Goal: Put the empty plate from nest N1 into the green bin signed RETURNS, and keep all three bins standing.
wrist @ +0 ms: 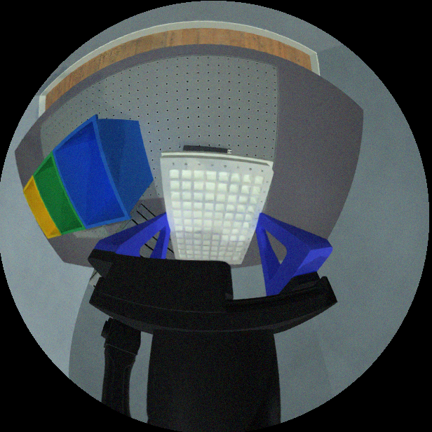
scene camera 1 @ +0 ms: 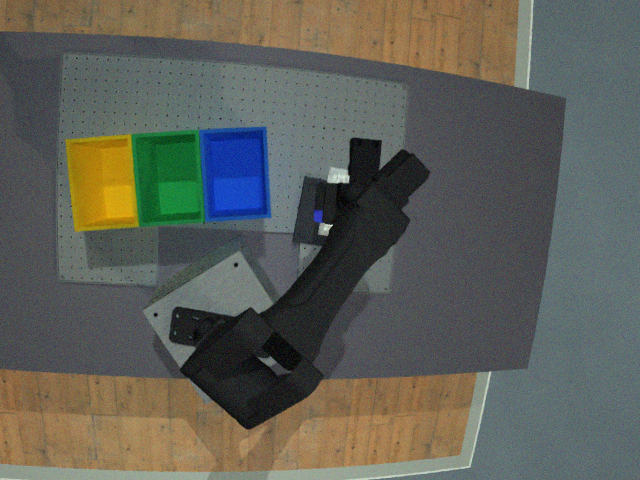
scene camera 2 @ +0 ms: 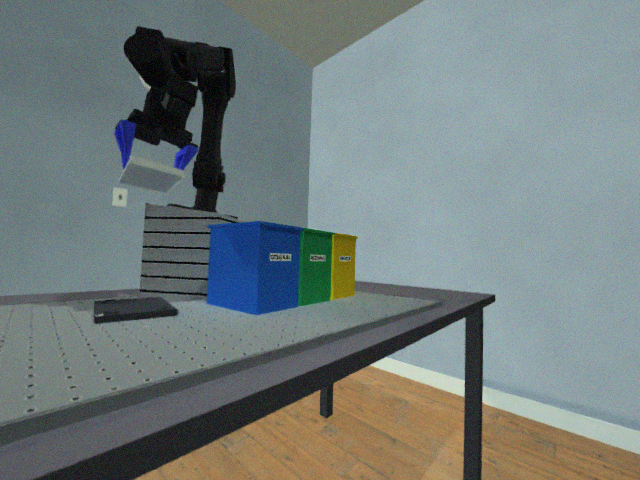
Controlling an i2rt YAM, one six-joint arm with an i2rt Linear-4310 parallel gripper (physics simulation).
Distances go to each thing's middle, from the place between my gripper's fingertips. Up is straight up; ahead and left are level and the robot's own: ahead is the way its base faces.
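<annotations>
The green bin (scene camera 1: 167, 165) is 34 cm to the left of my hand, 16 cm below it and 2 cm behind it. Then there's the blue bin (scene camera 2: 253, 267), which is 21 cm to the left of my hand, 16 cm below it and 1 cm ahead of it. As for the dark nest (scene camera 2: 129, 309), that's 25 cm below my hand, 4 cm behind it and 1 cm to the right of it. And the white plate (scene camera 2: 139, 172)? My hand is 1 cm past it.
</annotations>
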